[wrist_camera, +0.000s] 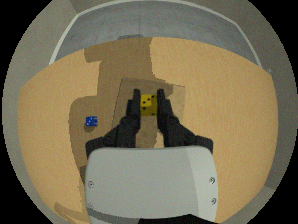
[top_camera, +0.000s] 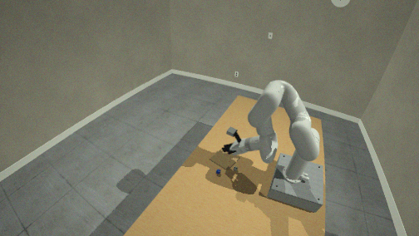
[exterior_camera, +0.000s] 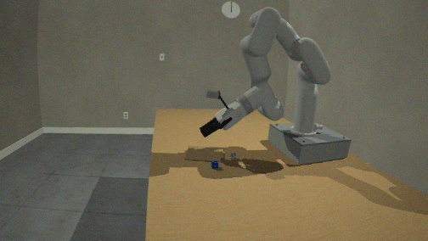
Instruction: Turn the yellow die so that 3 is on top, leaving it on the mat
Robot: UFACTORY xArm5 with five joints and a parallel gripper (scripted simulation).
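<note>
Right now the tan mat is 90 mm below my hand. Round my hand: blue die (120 mm to the left, 90 mm below, 20 mm behind); then yellow die (10 mm below, 10 mm ahead); then grey die (100 mm behind, 90 mm below, 40 mm to the left).
</note>
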